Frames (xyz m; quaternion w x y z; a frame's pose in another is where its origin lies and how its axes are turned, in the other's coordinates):
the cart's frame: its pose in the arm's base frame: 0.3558 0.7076 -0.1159 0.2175 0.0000 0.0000 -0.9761
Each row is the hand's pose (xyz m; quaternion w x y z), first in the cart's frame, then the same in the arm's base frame.
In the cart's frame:
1: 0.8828 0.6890 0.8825 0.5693 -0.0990 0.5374 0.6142
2: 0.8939 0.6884 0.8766 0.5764 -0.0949 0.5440 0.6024
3: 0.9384 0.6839 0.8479 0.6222 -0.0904 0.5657 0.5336
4: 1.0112 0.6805 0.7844 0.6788 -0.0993 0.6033 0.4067
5: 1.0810 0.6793 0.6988 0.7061 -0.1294 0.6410 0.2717
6: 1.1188 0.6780 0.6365 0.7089 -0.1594 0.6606 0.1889
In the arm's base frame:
1: -0.1510 -0.2910 0.7666 0.7233 0.5030 0.2135 -0.4221
2: -0.1613 -0.2952 0.7607 0.7133 0.5103 0.2109 -0.4316
3: -0.2035 -0.3100 0.7320 0.6561 0.5325 0.2113 -0.4912
4: -0.2708 -0.3378 0.6685 0.5446 0.5673 0.2281 -0.5741
5: -0.3345 -0.3664 0.5829 0.4188 0.5975 0.2657 -0.6301
6: -0.3693 -0.3813 0.5206 0.3386 0.6101 0.2993 -0.6508

